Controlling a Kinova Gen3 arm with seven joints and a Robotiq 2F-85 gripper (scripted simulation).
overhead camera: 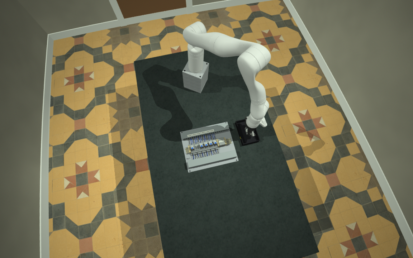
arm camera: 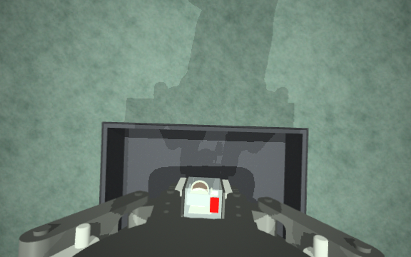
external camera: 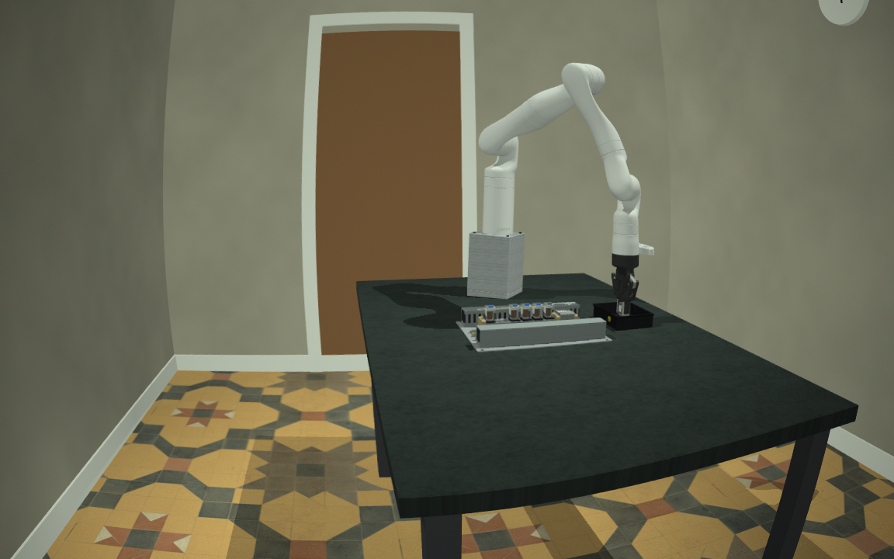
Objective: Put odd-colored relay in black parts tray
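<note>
Right now my hand is 1 cm above the clear relay. Round my hand: panel: 27 cm to the right, 4 cm below, 1 cm behind; black parts tray: 2 cm below.
</note>
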